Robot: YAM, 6 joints.
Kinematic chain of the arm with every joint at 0, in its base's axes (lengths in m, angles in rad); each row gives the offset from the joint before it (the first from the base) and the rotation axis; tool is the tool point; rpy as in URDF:
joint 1: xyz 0 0 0.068 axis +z
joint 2: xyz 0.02 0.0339 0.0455 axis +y
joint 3: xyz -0.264 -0.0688 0 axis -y
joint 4: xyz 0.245 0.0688 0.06 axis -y
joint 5: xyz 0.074 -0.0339 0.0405 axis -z
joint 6: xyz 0.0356 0 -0.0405 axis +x
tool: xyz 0 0 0 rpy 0 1.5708 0
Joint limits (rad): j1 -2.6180..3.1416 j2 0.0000..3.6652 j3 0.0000..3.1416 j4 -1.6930..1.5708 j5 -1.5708..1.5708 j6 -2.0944..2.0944
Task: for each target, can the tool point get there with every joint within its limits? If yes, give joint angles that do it. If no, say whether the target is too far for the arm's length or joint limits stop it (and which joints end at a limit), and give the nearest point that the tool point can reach.
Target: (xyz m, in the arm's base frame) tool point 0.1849 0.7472 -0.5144
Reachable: no: too far | nearest point 0.1227 0.4958 -0.2679 | short by 0.358 m
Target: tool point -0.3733 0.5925 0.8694
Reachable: no: too far | nearest point -0.2338 0.3711 0.5787 | short by 0.391 m
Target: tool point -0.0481 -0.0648 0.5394
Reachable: yes | joints -1.9936 0.7384 1.2002 0.4852 0.5064 -1.2938
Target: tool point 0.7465 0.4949 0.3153
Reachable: no: too far | nearest point 0.5250 0.3480 0.2540 | short by 0.273 m
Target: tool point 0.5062 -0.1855 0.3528
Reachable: yes | joints -0.2948 2.4946 2.7397 -0.6625 1.0259 -0.0444
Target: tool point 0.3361 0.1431 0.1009
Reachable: yes | joints 0.4717 2.0302 0.7843 0.8722 0.7874 -1.5271
